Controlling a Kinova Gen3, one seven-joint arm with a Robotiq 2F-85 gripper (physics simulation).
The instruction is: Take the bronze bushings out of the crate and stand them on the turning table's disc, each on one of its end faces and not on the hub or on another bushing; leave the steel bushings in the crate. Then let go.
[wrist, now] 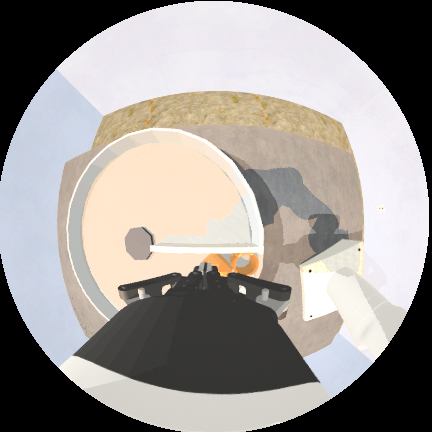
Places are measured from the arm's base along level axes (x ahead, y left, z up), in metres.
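Where they show: gripper, between the fingertips: (205,268); arm's base, origin of its link: (340,282).
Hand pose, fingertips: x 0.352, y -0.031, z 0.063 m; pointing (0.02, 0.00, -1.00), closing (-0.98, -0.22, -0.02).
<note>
Things, the pixels of their top centre, and the offset from my fingertips. "pt": a spot on its surface instead. Level surfaces: height alone.
- turning table's peach disc, centre of its top: (137,243) dx +0.130, dy +0.008, dz -0.056 m
- white rim, a spot on its surface: (76,209) pt dx +0.333, dy -0.016, dz -0.048 m
- white bar, a spot on its surface: (201,248) pt dx +0.012, dy -0.020, dz -0.025 m
- brown table top, height of its surface: dz -0.117 m
The turning table's peach disc (160,193) with a white rim (76,209) fills the left of the wrist view. Its grey hub (138,243) carries a white bar (201,248) out to the rim. Two bronze bushings lie on the disc just beyond the bar, near the rim. One bushing (254,264) is on its side with its bore facing me. The other bushing (217,261) is partly hidden behind my fingers, and I cannot tell how it rests. My gripper (205,268) is shut and empty, right by the bushings. The crate is not in view.
The brown table top (314,160) ends in a rough tan strip (225,109) at the back. The arm's white base plate (318,289) and a white arm link (362,314) stand to the right of the disc.
</note>
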